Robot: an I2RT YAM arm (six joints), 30 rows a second.
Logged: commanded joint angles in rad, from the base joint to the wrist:
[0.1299 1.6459 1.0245 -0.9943 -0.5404 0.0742]
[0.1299 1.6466 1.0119 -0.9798 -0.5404 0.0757]
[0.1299 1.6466 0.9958 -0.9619 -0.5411 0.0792]
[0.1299 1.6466 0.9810 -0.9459 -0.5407 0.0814]
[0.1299 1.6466 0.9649 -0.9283 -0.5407 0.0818]
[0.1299 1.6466 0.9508 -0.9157 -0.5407 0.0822]
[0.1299 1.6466 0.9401 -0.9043 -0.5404 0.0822]
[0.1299 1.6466 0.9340 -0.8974 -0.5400 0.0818]
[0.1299 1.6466 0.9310 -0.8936 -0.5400 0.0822]
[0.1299 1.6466 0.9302 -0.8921 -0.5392 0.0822]
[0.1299 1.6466 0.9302 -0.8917 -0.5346 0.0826]
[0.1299 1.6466 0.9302 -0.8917 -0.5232 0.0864]
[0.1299 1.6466 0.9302 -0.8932 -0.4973 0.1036]
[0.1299 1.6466 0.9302 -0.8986 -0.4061 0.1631]
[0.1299 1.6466 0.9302 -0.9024 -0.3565 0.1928]
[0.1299 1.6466 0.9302 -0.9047 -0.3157 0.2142]
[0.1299 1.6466 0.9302 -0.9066 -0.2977 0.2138]
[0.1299 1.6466 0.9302 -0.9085 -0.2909 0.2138]
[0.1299 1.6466 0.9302 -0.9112 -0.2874 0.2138]
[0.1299 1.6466 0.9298 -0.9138 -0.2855 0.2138]
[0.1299 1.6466 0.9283 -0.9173 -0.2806 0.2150]
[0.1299 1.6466 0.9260 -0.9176 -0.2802 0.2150]
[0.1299 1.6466 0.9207 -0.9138 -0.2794 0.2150]
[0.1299 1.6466 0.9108 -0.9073 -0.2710 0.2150]
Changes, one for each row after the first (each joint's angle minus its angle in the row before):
[0.0000 0.0007 -0.0126 0.0145 0.0000 0.0015]
[0.0000 0.0000 -0.0161 0.0179 -0.0007 0.0035]
[0.0000 0.0000 -0.0148 0.0160 0.0004 0.0022]
[0.0000 0.0000 -0.0161 0.0176 0.0000 0.0004]
[0.0000 0.0000 -0.0141 0.0126 0.0000 0.0004]
[0.0000 0.0000 -0.0107 0.0114 0.0003 0.0000]
[0.0000 0.0000 -0.0061 0.0069 0.0004 -0.0004]
[0.0000 0.0000 -0.0030 0.0038 0.0000 0.0004]
[0.0000 0.0000 -0.0008 0.0015 0.0008 0.0000]
[0.0000 0.0000 0.0000 0.0004 0.0046 0.0004]
[0.0000 0.0000 0.0000 0.0000 0.0114 0.0038]
[0.0000 0.0000 0.0000 -0.0015 0.0259 0.0172]
[0.0000 0.0000 0.0000 -0.0054 0.0912 0.0595]
[0.0000 0.0000 0.0000 -0.0038 0.0496 0.0297]
[0.0000 0.0000 0.0000 -0.0023 0.0408 0.0214]
[0.0000 0.0000 0.0000 -0.0019 0.0180 -0.0004]
[0.0000 0.0000 0.0000 -0.0019 0.0068 0.0000]
[0.0000 0.0000 0.0000 -0.0027 0.0035 0.0000]
[0.0000 0.0000 -0.0004 -0.0026 0.0019 0.0000]
[0.0000 0.0000 -0.0015 -0.0035 0.0049 0.0012]
[0.0000 0.0000 -0.0023 -0.0003 0.0004 0.0000]
[0.0000 0.0000 -0.0053 0.0038 0.0008 0.0000]
[0.0000 0.0000 -0.0099 0.0065 0.0084 0.0000]

